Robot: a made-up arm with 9 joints.
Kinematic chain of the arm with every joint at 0, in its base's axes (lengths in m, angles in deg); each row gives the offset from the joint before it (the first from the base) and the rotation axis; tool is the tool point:
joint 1: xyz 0 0 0.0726 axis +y
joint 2: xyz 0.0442 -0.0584 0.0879 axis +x
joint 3: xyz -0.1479 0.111 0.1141 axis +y
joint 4: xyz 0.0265 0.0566 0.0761 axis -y
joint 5: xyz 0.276 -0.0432 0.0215 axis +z
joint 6: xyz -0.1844 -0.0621 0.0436 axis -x
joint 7: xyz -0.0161 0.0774 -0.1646 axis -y
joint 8: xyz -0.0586 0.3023 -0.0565 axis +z
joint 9: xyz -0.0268 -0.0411 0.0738 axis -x
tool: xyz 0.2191 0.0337 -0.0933
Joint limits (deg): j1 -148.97..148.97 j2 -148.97..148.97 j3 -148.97..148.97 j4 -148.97..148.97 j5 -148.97..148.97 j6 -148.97..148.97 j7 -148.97..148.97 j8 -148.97..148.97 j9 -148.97..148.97
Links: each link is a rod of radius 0.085 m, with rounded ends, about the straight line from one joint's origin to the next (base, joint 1, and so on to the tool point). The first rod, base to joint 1, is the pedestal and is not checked.
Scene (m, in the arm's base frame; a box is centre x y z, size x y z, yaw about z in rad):
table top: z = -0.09
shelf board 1: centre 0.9 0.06 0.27 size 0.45 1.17 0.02 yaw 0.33
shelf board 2: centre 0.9 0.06 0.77 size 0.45 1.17 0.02 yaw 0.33
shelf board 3: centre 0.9 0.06 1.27 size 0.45 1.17 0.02 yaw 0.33
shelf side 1: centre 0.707 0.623 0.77 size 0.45 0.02 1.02 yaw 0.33
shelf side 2: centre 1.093 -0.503 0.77 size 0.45 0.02 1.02 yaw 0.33
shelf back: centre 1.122 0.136 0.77 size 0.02 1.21 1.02 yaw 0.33
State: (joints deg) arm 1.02 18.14 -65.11 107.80 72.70 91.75 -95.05 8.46 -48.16
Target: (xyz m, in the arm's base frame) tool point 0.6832 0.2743 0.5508
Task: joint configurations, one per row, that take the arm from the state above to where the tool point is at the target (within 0.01 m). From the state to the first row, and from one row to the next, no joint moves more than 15 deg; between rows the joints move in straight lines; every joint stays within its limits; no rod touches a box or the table.
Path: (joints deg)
1: 4.16 6.01 -59.32 100.86 73.94 78.69 -93.68 11.58 -49.81
2: 7.30 -6.11 -53.53 93.91 75.17 65.64 -92.32 14.70 -51.46
3: 10.43 -18.24 -47.75 86.97 76.41 52.58 -90.95 17.82 -53.11
4: 13.57 -30.36 -41.96 80.03 77.65 39.53 -89.58 20.95 -54.77
5: 24.41 -30.93 -39.09 80.15 79.13 51.72 -89.28 19.86 -54.90
6: 35.24 -31.49 -36.22 80.28 80.62 63.90 -88.97 18.78 -55.04
7: 46.07 -32.06 -33.35 80.40 82.11 76.09 -88.66 17.70 -55.18

